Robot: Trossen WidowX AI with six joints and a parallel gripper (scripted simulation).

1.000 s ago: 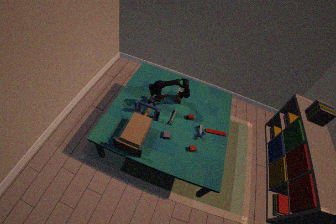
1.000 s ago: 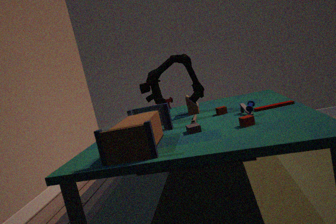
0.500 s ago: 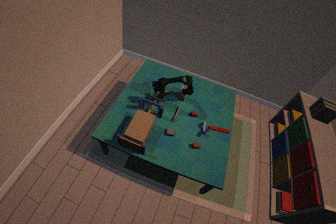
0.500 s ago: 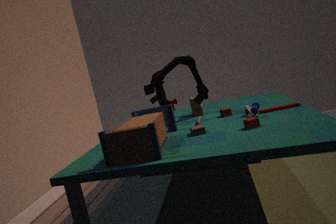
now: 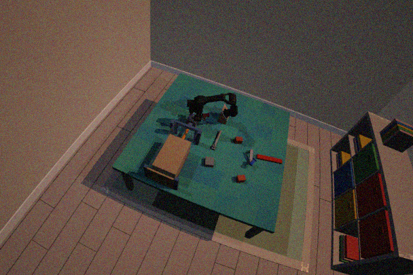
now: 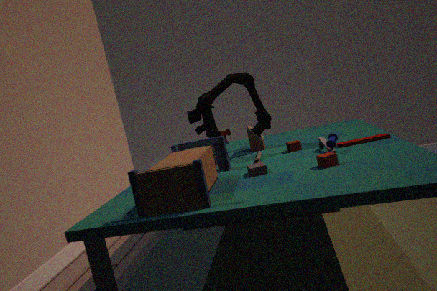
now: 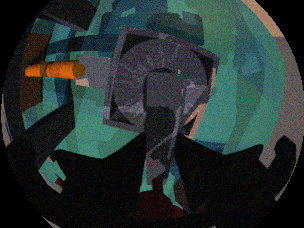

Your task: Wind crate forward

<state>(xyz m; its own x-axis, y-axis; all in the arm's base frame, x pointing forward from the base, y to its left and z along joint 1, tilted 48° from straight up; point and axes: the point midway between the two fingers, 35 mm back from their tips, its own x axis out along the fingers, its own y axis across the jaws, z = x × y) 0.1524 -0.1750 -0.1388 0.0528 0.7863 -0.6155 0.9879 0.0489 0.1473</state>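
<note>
Now: the red-knobbed handle 20 mm to the left of my gripper tip and 20 mm above it. Also, from my gripper tip: red knob 60 mm to the left, 50 mm above, 10 mm behind; winch 60 mm below, 50 mm to the right, 10 mm behind; steel frame 170 mm ahead, 60 mm to the right, 20 mm above.
</note>
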